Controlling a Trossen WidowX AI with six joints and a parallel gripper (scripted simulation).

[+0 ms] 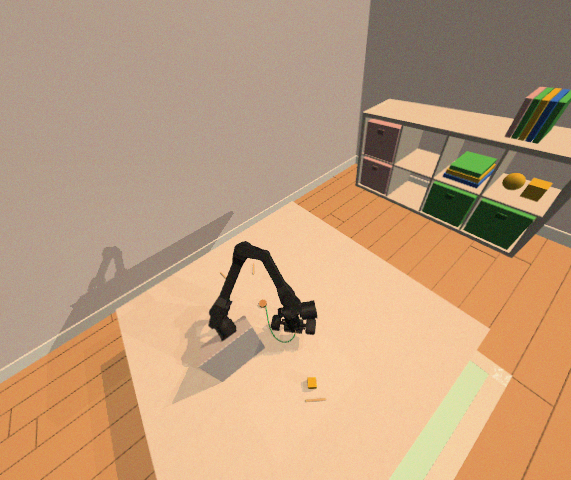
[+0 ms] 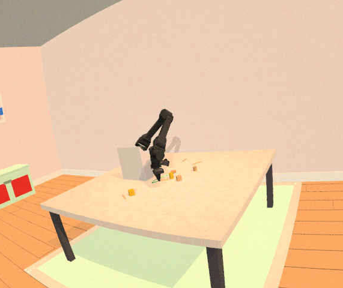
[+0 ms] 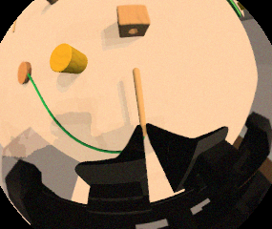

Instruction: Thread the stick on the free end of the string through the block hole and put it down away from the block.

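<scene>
The wooden block is 9 cm ahead of my gripper tip, 8 cm to the left of it and 1 cm below it. Round my gripper tip: thin wooden stick 1 cm ahead, 1 cm to the left; yellow cylinder 2 cm ahead, 11 cm to the left; orange cube 7 cm behind, 20 cm to the right.
</scene>
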